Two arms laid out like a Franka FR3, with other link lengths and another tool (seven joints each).
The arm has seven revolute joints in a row. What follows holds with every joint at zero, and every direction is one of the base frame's. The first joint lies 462.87 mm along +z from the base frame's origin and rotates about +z. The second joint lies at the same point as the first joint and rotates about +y. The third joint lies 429.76 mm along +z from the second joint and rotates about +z. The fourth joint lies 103.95 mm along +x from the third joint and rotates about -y. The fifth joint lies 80.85 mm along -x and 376.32 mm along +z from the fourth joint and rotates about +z. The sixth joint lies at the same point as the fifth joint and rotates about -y. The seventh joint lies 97.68 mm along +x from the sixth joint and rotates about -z. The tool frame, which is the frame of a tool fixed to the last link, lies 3 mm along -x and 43 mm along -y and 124.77 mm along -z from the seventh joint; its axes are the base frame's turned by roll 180, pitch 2 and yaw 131.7 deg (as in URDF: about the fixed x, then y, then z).
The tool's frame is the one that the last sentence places.
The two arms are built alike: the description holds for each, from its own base.
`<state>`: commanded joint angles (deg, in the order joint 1, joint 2, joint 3, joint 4, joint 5, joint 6, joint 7); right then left.
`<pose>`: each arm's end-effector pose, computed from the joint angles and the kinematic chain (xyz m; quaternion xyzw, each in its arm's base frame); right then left.
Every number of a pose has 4 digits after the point. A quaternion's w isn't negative.
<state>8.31 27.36 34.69 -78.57 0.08 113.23 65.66 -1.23 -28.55 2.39 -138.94 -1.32 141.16 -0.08</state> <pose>0.6108 0.4075 0.6978 -0.6069 -0.7807 -0.1169 0.0922 0.4130 -0.0306 0.7776 0.3801 0.8822 0.0862 0.2644</pose>
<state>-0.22 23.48 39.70 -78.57 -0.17 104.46 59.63 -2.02 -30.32 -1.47 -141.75 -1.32 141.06 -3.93</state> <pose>0.6091 0.3432 0.7409 -0.5820 -0.8035 -0.0891 0.0874 0.3962 -0.0699 0.7642 0.3873 0.8821 0.0801 0.2559</pose>
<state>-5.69 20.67 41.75 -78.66 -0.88 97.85 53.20 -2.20 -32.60 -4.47 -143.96 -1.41 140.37 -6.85</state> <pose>0.6072 0.2927 0.7650 -0.5541 -0.8267 -0.0600 0.0767 0.3767 -0.0952 0.7568 0.3890 0.8831 0.0792 0.2503</pose>
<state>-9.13 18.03 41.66 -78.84 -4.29 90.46 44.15 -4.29 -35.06 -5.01 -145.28 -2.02 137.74 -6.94</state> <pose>0.6053 0.2418 0.7807 -0.5067 -0.8605 -0.0069 0.0516 0.3542 -0.1109 0.7539 0.4064 0.8789 0.0696 0.2400</pose>
